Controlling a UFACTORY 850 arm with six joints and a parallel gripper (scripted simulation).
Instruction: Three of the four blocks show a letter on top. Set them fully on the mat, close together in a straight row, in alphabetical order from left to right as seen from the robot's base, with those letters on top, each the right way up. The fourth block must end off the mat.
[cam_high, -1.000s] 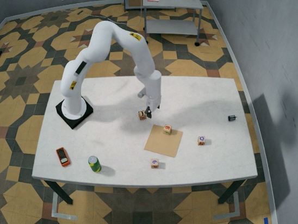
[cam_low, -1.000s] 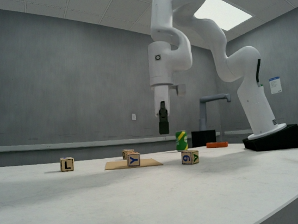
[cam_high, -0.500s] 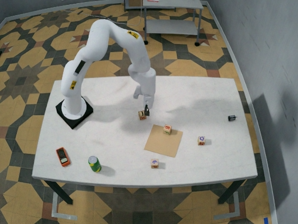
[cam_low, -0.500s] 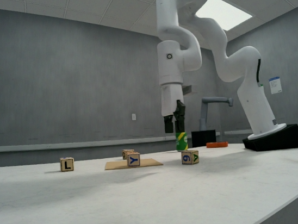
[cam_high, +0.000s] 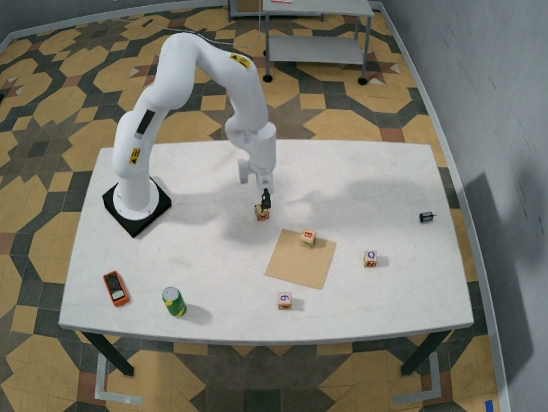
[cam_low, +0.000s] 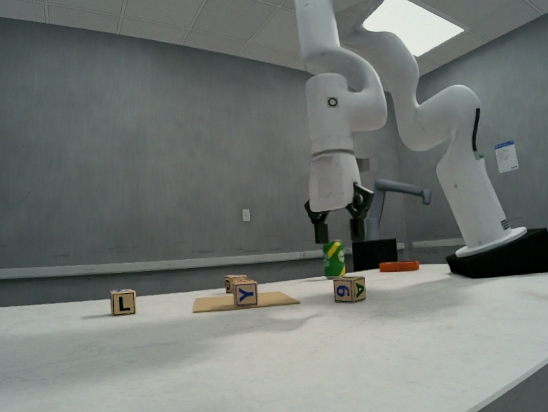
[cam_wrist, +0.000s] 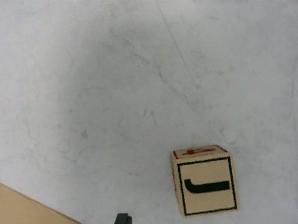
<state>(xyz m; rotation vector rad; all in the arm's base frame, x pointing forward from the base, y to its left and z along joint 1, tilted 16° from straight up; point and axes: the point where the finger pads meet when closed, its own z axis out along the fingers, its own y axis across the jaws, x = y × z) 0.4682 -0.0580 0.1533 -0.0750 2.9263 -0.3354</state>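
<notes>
Now: the J block 10 mm behind my hand, 10 mm to the left of it and 100 mm below it. The rest, counted from my hand: tan mat 100 mm ahead, 190 mm to the right, 120 mm below; Q block 340 mm ahead, 240 mm to the right, 100 mm below; green can 340 mm behind, 350 mm to the right, 60 mm below.
</notes>
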